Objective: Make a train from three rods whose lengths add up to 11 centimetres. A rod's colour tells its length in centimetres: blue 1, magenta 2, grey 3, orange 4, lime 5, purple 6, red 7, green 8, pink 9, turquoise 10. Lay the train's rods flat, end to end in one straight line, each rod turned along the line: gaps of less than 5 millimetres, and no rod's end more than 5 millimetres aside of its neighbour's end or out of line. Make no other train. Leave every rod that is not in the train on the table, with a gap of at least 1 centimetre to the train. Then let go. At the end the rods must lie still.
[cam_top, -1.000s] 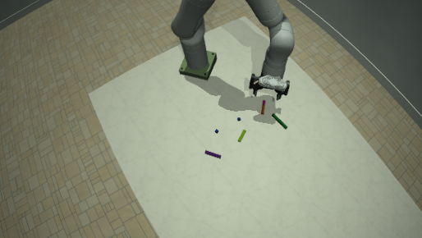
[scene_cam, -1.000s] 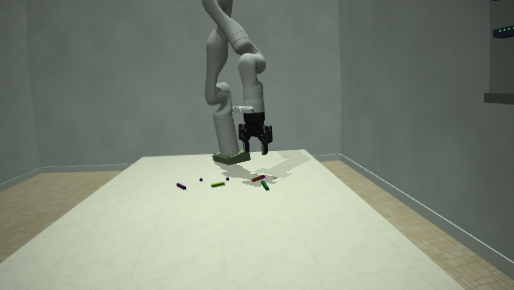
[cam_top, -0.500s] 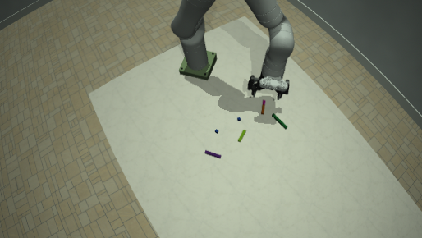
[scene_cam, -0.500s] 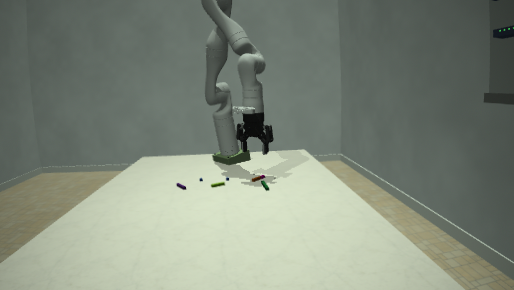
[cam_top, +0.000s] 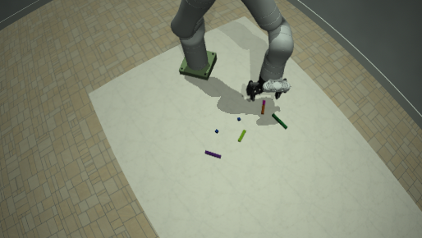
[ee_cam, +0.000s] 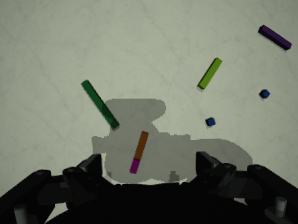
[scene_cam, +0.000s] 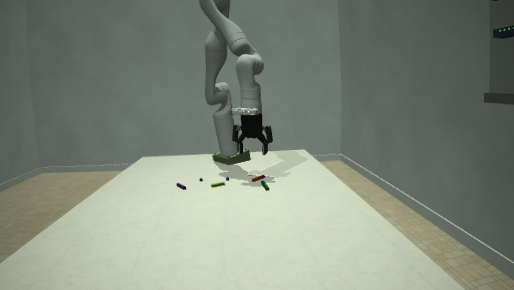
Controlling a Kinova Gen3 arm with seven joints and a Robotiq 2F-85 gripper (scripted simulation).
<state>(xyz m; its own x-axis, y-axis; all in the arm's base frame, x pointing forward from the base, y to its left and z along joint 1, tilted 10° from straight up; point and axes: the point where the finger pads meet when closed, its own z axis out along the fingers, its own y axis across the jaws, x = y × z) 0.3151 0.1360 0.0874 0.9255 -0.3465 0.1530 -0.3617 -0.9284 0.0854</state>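
Now: the lime rod 12 cm to the right of my hand, 10 cm below it and 6 cm ahead of it. Round my hand: green rod (10 cm below, 7 cm ahead, 4 cm to the left); then orange rod (10 cm below, 1 cm to the left); then magenta rod (10 cm below, 3 cm to the left, 3 cm behind).
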